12 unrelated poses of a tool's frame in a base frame.
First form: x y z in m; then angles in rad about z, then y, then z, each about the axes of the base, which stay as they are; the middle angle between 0 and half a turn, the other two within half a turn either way.
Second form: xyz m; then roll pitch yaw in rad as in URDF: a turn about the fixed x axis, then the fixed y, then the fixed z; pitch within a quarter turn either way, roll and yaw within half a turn. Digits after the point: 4 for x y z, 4 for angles.
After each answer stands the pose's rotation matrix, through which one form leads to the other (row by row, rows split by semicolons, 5 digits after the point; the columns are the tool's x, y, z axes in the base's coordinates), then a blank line. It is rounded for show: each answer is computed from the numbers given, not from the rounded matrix.
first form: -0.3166 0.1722 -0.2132 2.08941 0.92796 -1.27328
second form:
-0.3166 0.1722 -0.2132 0.8592 -0.4080 0.6272
0.74325 -0.62652 0.23463; 0.53869 0.35246 -0.76524; 0.39674 0.69515 0.59947

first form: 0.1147 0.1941 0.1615 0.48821 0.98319 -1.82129
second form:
0.1147 0.1941 0.1615 0.6135 0.8257 -1.0573
0.33304 0.92007 -0.20630; -0.59059 0.03299 -0.80630; -0.73504 0.39037 0.55437

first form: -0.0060 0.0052 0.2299 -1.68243 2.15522 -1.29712
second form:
-0.0060 0.0052 0.2299 -2.1581 -0.0930 -2.8061
-0.94018 -0.25544 0.22542; -0.32777 0.49777 -0.80299; 0.09291 -0.82884 -0.55172

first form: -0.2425 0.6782 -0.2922 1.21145 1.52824 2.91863
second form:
-0.2425 0.6782 -0.2922 1.5253 0.3590 -1.8097
-0.22159 -0.03892 -0.97436; -0.90965 -0.35176 0.22092; -0.35134 0.93528 0.04254

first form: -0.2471 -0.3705 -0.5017 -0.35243 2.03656 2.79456
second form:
-0.2471 -0.3705 -0.5017 -2.5398 0.9946 0.3391
0.51377 -0.17342 -0.84022; 0.18125 -0.93531 0.30388; -0.83856 -0.30841 -0.44911

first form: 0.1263 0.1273 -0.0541 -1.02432 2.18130 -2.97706
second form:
0.1263 0.1273 -0.0541 -2.2570 0.4399 1.3998
0.15396 0.56829 -0.80829; 0.89162 -0.43244 -0.13420; -0.42580 -0.70003 -0.57328

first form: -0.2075 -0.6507 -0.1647 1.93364 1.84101 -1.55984
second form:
-0.2075 -0.6507 -0.1647 1.8588 -0.3491 -0.0900
0.93587 -0.35218 0.01056; -0.08450 -0.25343 -0.96366; 0.34206 0.90097 -0.26694

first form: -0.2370 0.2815 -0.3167 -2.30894 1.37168 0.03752
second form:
-0.2370 0.2815 -0.3167 -1.3045 -0.7203 -1.7113
-0.10526 0.17146 0.97955; -0.74419 -0.66695 0.03677; 0.65962 -0.72510 0.19780

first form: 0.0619 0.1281 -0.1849 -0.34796 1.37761 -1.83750
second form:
0.0619 0.1281 -0.1849 -1.0499 1.1747 -2.9215
-0.37649 0.88958 -0.25865; -0.08423 -0.31091 -0.94670; -0.92258 -0.33464 0.19199

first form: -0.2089 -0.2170 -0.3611 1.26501 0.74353 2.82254
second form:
-0.2089 -0.2170 -0.3611 0.7199 0.2052 -2.1182
-0.50953 0.57209 -0.64273; -0.83598 -0.50603 0.21232; -0.20377 0.64549 0.73608

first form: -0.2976 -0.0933 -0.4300 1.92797 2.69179 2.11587
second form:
-0.2976 -0.0933 -0.4300 2.7168 -0.1526 -2.9207
-0.96437 -0.13848 -0.22543; -0.21653 0.90271 0.37178; 0.15201 0.40735 -0.90053

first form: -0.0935 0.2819 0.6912 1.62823 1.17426 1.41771
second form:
-0.0935 0.2819 0.6912 1.1737 -0.0530 3.0107
-0.99006 -0.00207 0.14066; 0.13033 -0.38983 0.91162; 0.05295 0.92088 0.38623

